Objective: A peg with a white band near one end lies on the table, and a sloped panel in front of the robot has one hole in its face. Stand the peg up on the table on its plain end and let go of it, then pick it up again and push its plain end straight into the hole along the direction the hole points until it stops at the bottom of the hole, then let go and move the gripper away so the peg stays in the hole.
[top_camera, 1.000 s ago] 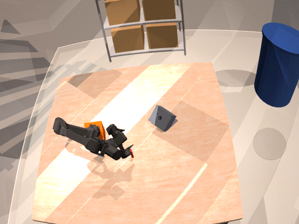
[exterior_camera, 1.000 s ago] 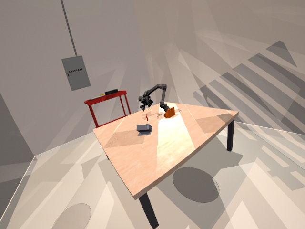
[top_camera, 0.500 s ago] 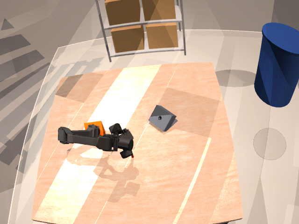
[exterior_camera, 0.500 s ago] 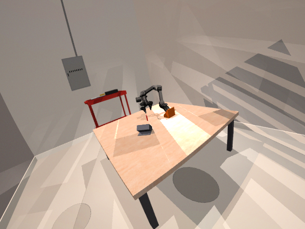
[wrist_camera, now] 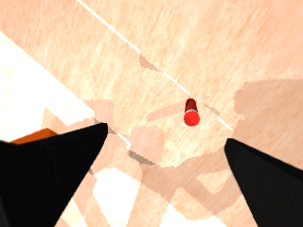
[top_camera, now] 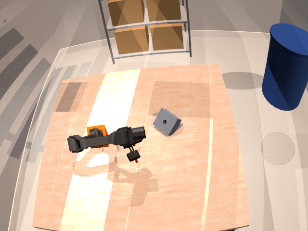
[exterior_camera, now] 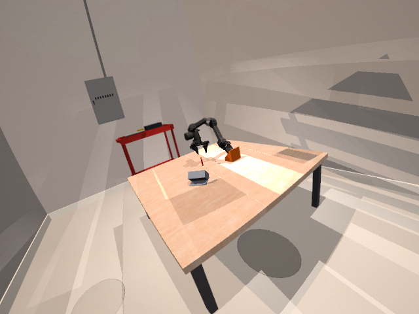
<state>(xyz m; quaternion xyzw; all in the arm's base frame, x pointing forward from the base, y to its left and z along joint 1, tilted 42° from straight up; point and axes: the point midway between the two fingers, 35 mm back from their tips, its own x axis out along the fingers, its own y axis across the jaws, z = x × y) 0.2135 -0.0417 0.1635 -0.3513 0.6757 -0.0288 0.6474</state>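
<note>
The red peg is 5 cm below my gripper tip, 1 cm to the right of it and 1 cm ahead of it. From my gripper tip the other things lie so: grey sloped panel: 23 cm to the left, 19 cm ahead, 7 cm below.
</note>
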